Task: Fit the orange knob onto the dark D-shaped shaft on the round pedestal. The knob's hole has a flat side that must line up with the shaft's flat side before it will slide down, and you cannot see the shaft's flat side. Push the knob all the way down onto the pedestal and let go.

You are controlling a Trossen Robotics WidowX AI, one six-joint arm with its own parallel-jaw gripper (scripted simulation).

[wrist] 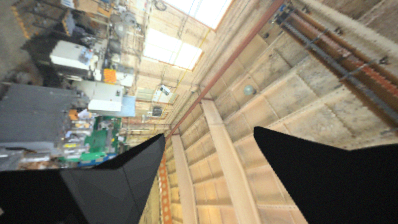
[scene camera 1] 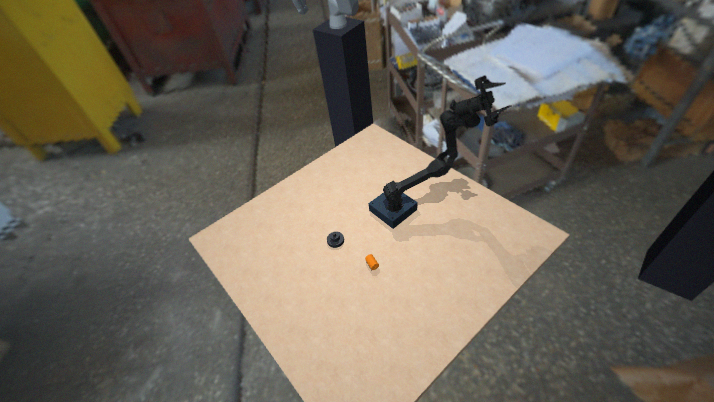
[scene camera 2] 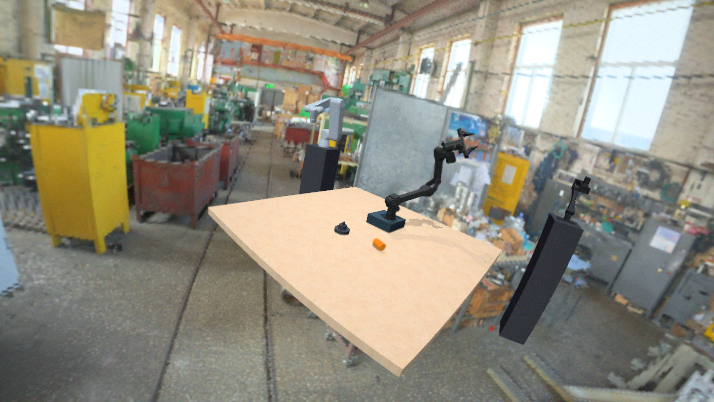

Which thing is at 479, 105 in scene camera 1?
My gripper.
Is my gripper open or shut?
Open.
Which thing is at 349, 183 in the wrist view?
My gripper.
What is my gripper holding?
Nothing.
